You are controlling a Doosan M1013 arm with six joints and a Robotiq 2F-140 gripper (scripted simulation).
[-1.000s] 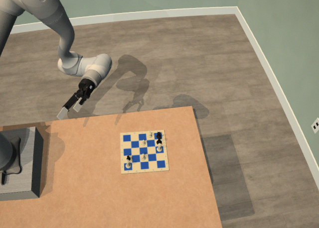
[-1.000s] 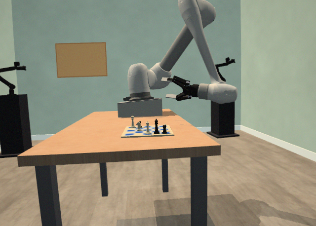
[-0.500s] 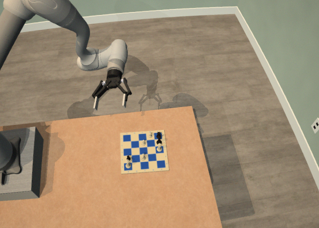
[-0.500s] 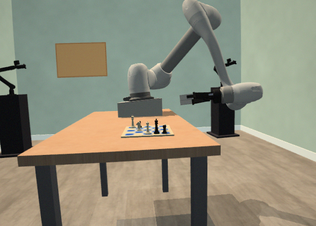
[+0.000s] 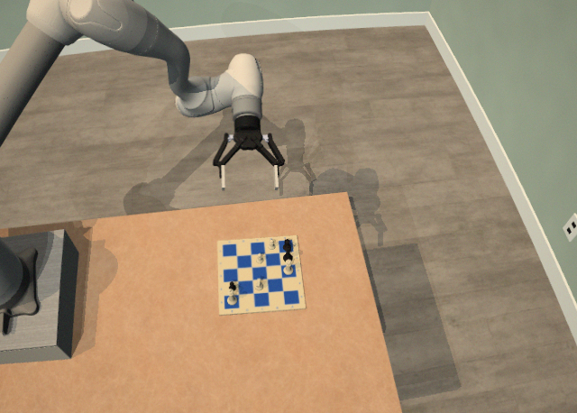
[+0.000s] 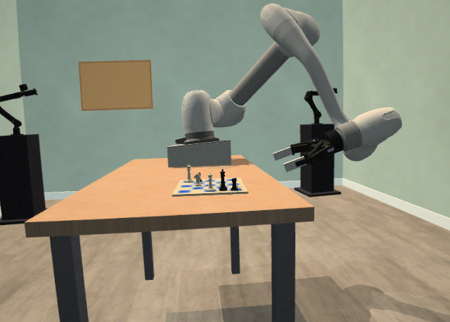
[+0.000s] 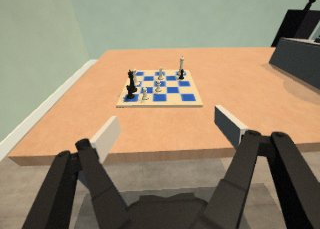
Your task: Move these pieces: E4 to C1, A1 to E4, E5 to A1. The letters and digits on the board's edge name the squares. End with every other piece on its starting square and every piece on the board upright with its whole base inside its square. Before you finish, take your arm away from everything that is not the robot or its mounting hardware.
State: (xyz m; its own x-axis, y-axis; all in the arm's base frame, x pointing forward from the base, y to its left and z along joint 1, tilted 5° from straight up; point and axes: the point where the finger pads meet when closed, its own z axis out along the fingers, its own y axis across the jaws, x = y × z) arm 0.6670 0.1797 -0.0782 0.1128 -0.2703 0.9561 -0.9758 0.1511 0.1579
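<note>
The tall white piece lies 11 cm behind my hand, 30 cm to the right of it and 4 cm below it. Round my hand: chessboard 3 cm behind, 24 cm to the right, 7 cm below.
</note>
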